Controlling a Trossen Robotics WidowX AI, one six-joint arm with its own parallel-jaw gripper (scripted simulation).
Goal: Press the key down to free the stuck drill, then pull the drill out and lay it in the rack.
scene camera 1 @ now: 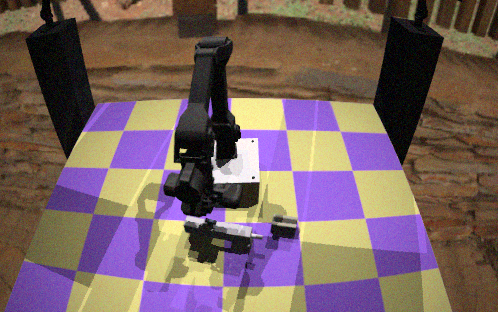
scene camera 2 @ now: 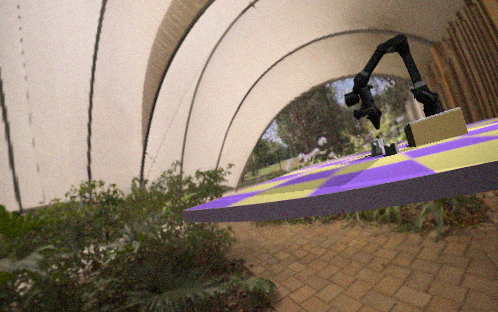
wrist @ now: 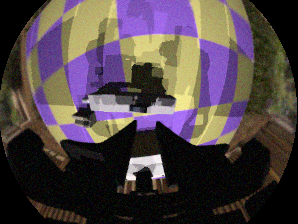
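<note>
The gripper (scene camera 1: 205, 210) is visible here, and the wrist view also shows the gripper (wrist: 146, 123).
</note>
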